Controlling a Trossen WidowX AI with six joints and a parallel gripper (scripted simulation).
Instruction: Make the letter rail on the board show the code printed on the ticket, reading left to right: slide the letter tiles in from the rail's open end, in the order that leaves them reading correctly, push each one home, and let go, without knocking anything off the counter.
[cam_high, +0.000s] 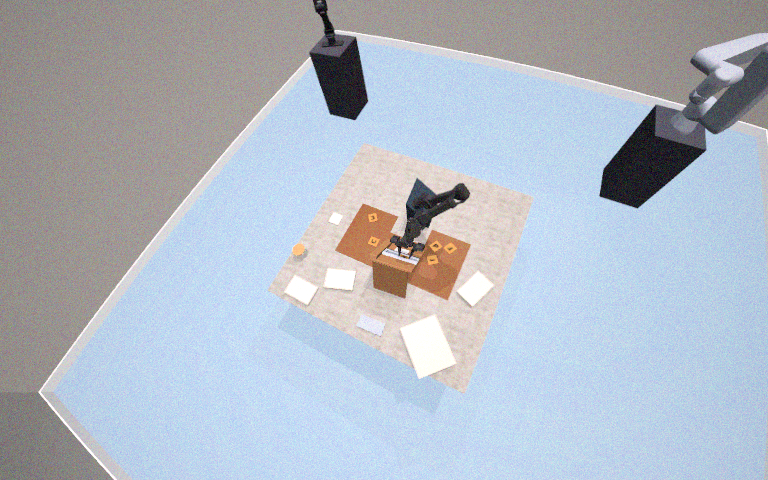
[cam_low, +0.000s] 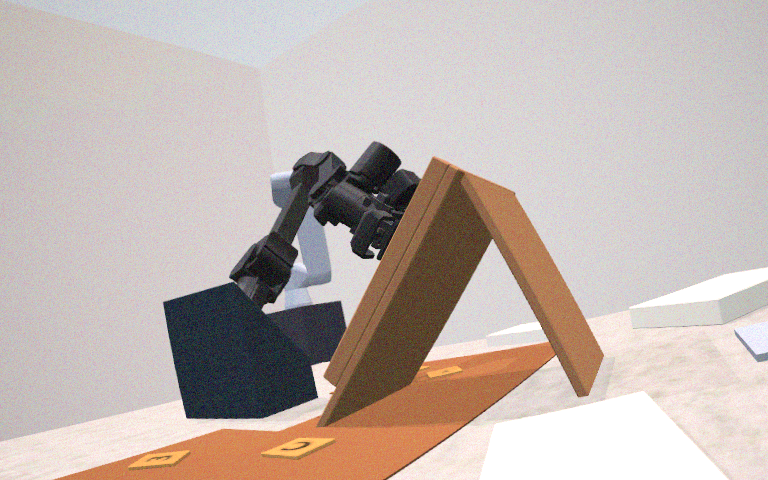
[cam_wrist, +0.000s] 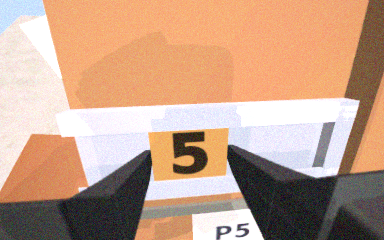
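My gripper tip is 70 mm above the white ticket, 60 mm past it and 40 mm to the left of it. Round my gripper tip: j tile: 170 mm below, 130 mm to the left, 110 mm behind; orange tile marked 5: right at my gripper tip; brown mat: 170 mm below, 150 mm behind, 70 mm to the right.
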